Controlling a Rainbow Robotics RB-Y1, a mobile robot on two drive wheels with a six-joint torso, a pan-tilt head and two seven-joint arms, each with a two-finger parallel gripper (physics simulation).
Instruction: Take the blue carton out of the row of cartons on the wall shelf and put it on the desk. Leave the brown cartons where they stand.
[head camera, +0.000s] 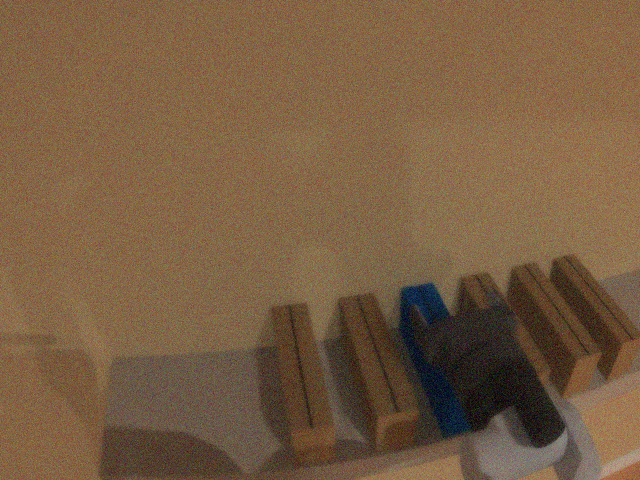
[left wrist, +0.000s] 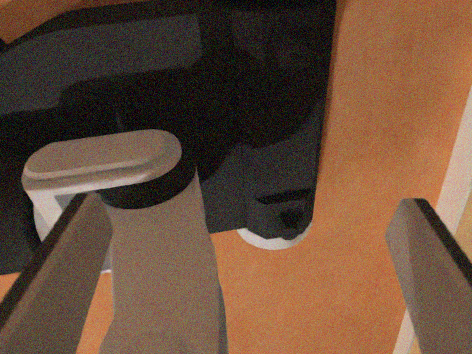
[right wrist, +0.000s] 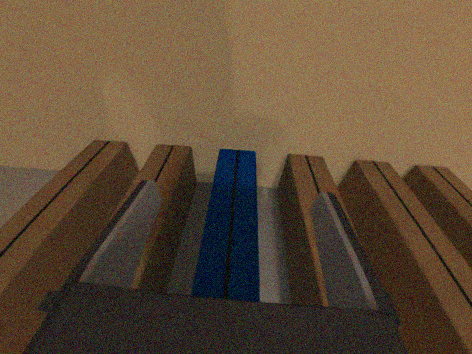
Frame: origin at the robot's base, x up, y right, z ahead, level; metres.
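Seen in the pictures: left gripper, between the fingertips: (left wrist: 248, 214); right gripper, between the fingertips: (head camera: 452, 301) (right wrist: 235, 195).
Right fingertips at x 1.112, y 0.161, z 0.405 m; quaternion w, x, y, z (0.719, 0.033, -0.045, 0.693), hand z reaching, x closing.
Note:
Offsets run from my right fingertips to a thing's middle. "spot": to the spot under its first point. Level surfaces: height alone.
The blue carton @[dx -0.108, dy -0.004, dz +0.015 m] (head camera: 419, 293) (right wrist: 220, 225) stands upright in the row on the wall shelf @[dx -0.148 m] (head camera: 170, 387) (right wrist: 20, 192), with brown cartons on both sides. My right gripper (head camera: 454, 305) (right wrist: 235, 195) is open and empty. Its fingers stand on either side of the blue carton in the right wrist view and overlap the two neighbouring brown cartons there; whether they touch them cannot be told. In the head camera it hides part of the blue carton and of a brown carton beside it. My left gripper (left wrist: 248, 214) is open and empty, away from the shelf. The desk cannot be made out.
Two brown cartons @[dx -0.108, dy -0.195, dz -0.009 m] (head camera: 307, 361) @[spot: dx -0.068, dy -0.117, dz +0.068 m] (head camera: 356, 320) stand left of the blue one, and several, among them the nearest one @[spot: dx -0.068, dy +0.062, dz +0.095 m] (right wrist: 296, 180), stand to its right. The wall (head camera: 258, 155) (right wrist: 300, 75) rises behind the row. The left wrist view shows the robot's dark base (left wrist: 270, 170) over an orange-brown floor @[dx -1.111 m] (left wrist: 280, 295).

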